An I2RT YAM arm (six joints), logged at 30 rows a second.
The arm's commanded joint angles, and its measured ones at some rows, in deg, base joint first. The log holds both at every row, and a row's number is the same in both.
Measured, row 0:
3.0 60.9 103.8 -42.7 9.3 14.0
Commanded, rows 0 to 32:
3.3 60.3 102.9 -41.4 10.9 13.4
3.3 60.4 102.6 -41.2 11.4 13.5
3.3 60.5 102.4 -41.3 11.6 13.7
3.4 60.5 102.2 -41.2 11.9 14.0
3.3 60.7 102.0 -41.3 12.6 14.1
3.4 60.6 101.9 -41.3 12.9 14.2
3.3 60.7 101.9 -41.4 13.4 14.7
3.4 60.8 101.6 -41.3 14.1 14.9
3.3 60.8 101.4 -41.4 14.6 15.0
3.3 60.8 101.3 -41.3 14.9 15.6
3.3 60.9 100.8 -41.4 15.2 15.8
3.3 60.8 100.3 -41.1 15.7 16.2
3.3 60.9 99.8 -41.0 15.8 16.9
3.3 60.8 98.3 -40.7 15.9 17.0
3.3 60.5 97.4 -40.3 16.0 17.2
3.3 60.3 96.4 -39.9 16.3 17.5
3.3 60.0 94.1 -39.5 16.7 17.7
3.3 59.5 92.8 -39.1 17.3 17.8
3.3 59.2 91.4 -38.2 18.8 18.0
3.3 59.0 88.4 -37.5 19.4 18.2
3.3 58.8 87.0 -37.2 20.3 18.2
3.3 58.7 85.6 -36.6 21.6 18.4
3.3 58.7 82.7 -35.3 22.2 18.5
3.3 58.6 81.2 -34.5 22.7 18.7
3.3 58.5 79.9 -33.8 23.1 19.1
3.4 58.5 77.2 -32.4 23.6 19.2
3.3 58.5 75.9 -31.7 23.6 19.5
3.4 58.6 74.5 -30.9 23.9 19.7
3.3 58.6 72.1 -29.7 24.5 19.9
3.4 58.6 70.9 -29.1 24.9 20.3
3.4 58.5 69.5 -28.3 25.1 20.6
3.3 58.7 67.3 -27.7 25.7 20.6
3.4 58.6 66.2 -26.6 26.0 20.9
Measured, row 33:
3.1 59.5 69.9 -32.9 22.5 18.7
